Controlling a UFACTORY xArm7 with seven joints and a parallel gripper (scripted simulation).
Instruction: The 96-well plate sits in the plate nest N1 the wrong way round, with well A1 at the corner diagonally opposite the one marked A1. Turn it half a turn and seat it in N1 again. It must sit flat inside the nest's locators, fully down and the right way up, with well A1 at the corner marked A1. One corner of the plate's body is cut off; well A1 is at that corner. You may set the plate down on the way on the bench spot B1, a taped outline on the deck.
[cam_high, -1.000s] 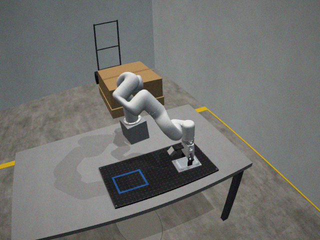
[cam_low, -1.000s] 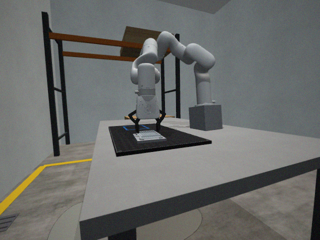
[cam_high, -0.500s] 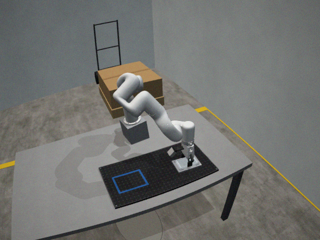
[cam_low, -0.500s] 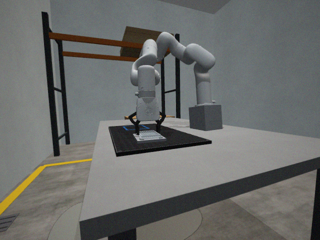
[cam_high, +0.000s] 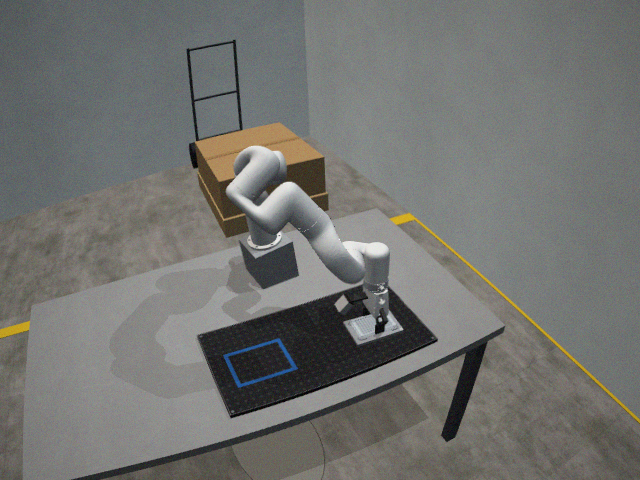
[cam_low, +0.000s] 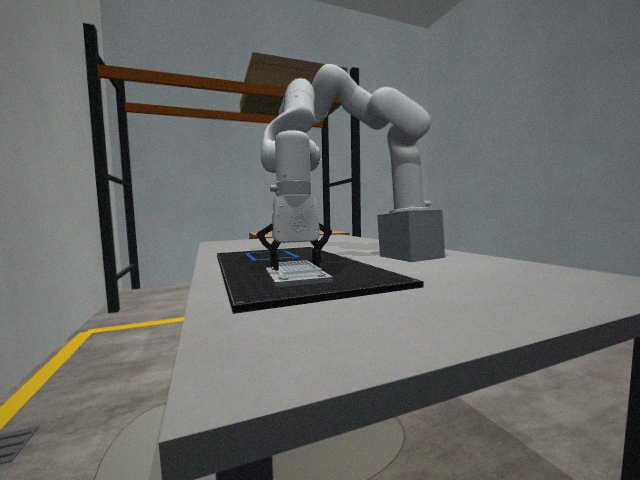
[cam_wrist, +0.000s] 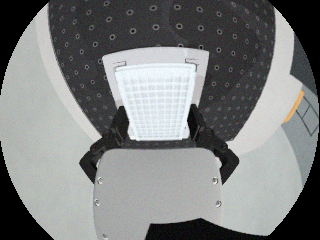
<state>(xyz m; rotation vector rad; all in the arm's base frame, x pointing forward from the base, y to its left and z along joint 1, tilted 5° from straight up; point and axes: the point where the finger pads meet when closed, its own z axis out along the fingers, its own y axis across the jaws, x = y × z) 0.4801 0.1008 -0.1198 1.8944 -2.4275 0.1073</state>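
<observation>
Right now my hand is 10 mm above the white 96-well plate. From my hand the other things lie so: plate nest N1: 20 mm below.
</observation>
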